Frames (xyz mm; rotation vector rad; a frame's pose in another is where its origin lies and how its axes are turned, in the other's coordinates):
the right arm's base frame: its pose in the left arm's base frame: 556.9 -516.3 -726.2 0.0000 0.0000 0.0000
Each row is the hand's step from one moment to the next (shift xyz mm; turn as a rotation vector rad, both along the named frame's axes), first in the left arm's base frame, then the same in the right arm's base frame.
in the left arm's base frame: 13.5 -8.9 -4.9 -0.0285 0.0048 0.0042
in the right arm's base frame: 13.5 -8.9 -4.9 -0.0285 0.0048 0.0042
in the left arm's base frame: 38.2 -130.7 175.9 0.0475 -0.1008 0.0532
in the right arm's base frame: 38.2 -130.7 175.9 0.0475 -0.1008 0.0532
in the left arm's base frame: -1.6 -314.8 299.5 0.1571 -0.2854 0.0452
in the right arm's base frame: -1.6 -314.8 299.5 0.1571 -0.2854 0.0452
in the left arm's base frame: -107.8 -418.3 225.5 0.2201 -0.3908 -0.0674
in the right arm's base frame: -107.8 -418.3 225.5 0.2201 -0.3908 -0.0674
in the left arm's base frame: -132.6 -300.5 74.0 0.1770 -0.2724 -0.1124
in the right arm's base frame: -132.6 -300.5 74.0 0.1770 -0.2724 -0.1124
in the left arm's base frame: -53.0 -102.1 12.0 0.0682 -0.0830 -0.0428
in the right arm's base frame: -53.0 -102.1 12.0 0.0682 -0.0830 -0.0428
